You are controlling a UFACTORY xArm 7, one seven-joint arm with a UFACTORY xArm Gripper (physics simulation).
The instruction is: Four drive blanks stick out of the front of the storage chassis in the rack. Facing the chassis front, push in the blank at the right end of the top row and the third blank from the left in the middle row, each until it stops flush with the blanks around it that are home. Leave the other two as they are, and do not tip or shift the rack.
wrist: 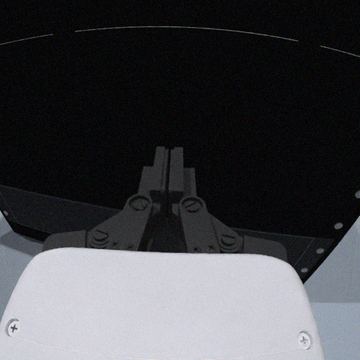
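My gripper (169, 165) is shut and empty, its two dark fingertips together near the middle of the wrist view. Ahead of the fingertips is a very dark, nearly black surface of the rack (180, 100), which fills most of the upper view. The drive blanks and the seams between them cannot be made out in the dark. Whether the fingertips touch anything cannot be told. The gripper's linkages and white housing hide the lower middle of the view.
A thin pale line curves across the dark area near the top, with two short gaps. A dark grey panel (285, 241) crosses low down, behind the gripper. Several round pale holes run along the rack's lower right edge. Pale blue-grey surface (335, 325) shows at the lower right.
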